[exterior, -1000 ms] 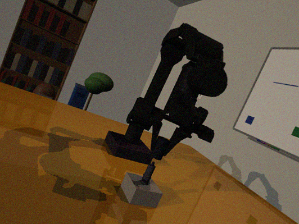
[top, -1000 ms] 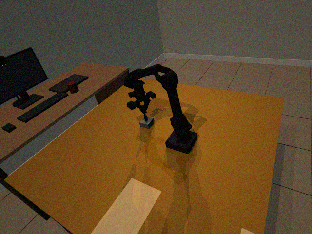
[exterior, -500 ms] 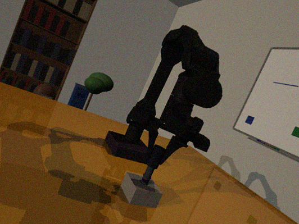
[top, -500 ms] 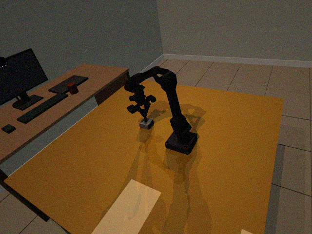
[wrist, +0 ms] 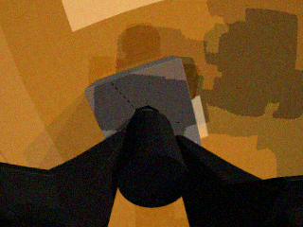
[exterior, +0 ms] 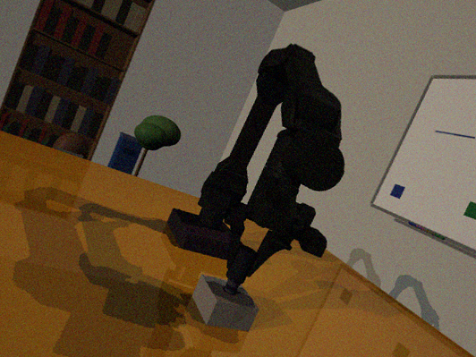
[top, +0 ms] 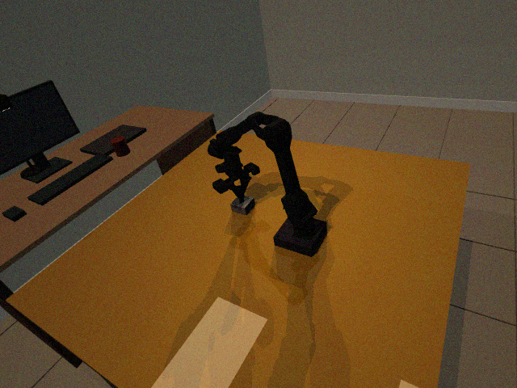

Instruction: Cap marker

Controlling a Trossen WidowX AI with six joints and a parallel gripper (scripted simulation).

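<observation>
Now: the marker cap 1 cm above my gripper tip. Also, from my gripper tip: holder block: 5 cm below.
</observation>
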